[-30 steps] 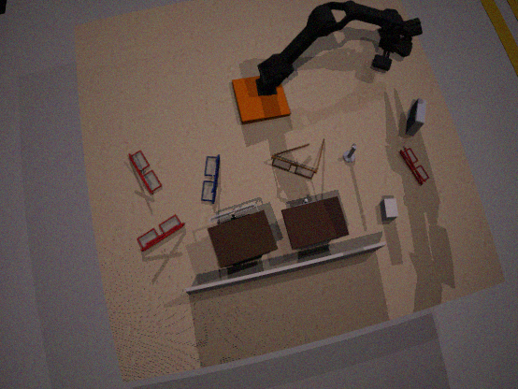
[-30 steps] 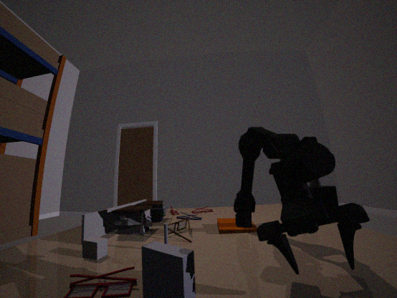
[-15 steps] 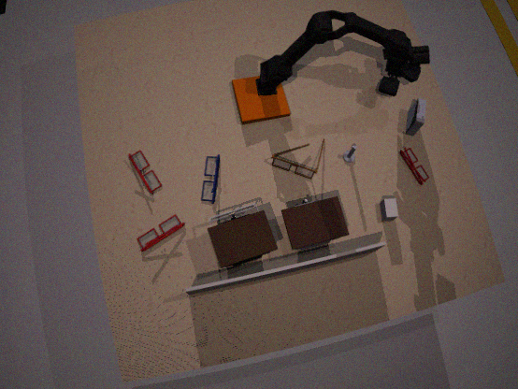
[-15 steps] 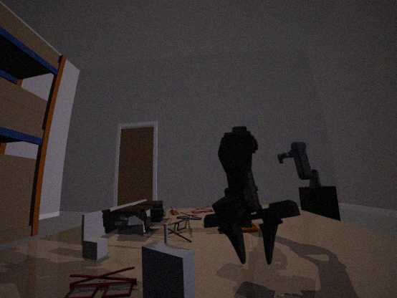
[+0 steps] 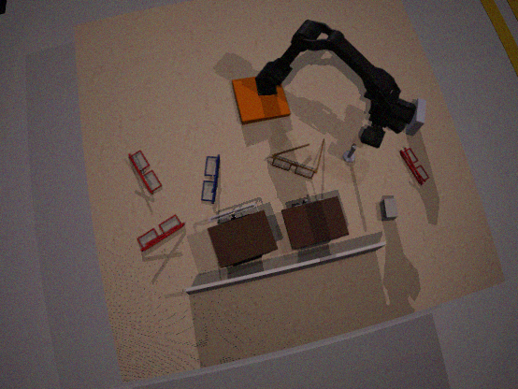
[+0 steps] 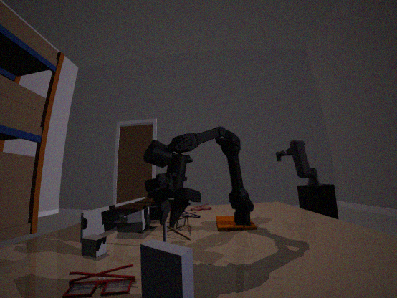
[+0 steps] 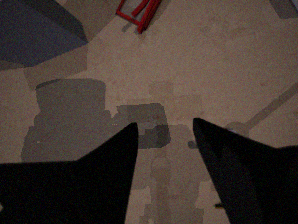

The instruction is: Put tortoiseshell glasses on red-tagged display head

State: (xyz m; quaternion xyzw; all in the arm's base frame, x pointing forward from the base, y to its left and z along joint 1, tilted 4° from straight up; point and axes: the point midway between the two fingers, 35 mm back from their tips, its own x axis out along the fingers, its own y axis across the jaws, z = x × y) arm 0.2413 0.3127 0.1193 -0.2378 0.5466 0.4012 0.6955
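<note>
Now: gripper tip 4 cm short of the post, 9 cm to the left of it and 7 cm above it. Also, from my gripper tip: wall 38 cm ahead, 36 cm to the right, 4 cm below.
</note>
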